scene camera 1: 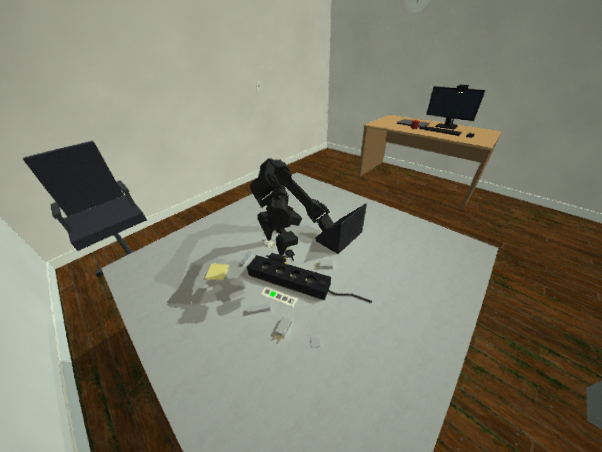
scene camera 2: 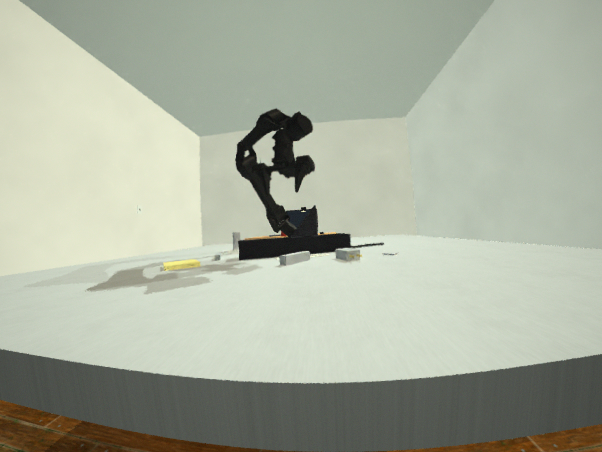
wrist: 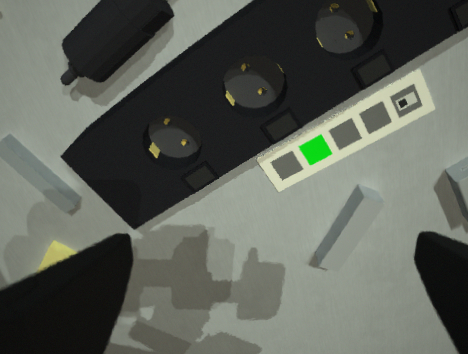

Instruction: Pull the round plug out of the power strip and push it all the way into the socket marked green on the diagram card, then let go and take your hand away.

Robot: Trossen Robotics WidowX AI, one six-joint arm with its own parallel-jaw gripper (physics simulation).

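Note:
The black power strip lies on the mat. The diagram card lies along its front side; its second square from the left is green. The second socket from the left looks empty, as do the other sockets visible in the wrist view. The round black plug lies on its side behind the strip, apart from it in the wrist view, its cord stub toward the left there. My gripper is open and empty, above the mat. In scene camera 2 its far finger is hidden.
A yellow block lies left of the strip. Grey bars lie in front and left. A white plug and a flat white square lie in front. A dark laptop-like object stands behind.

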